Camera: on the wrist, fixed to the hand. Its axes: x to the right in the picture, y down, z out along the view.
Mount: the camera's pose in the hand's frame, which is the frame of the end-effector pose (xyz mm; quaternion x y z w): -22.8 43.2 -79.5 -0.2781 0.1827 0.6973 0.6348
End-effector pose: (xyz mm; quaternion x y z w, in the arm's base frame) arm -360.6 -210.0 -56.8 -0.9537 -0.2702 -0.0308 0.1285
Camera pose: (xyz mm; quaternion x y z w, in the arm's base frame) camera -356.6 -277.8 7.1 0.8240 -0.5256 0.1793 0.1128
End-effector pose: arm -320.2 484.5 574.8 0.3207 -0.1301 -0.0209 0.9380
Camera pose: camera -323.7 569.0 535.3 -0.1442 -0.1290 0.6632 0.7230
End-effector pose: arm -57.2 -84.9 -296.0 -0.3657 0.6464 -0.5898 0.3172
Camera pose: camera -116.2 -21.8 -331.3 0.2381 0.8873 -0.0403 0.3928
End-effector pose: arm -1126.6 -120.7 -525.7 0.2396 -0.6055 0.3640 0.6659
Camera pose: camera -1109.9 -37.9 -565.4 -0.5218 -0.5310 0.5708 0.3462
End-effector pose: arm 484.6 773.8 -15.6 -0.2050 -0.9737 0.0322 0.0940
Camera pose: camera 537.7 806.0 54.1 -0.8412 -0.4670 -0.2223 0.1581
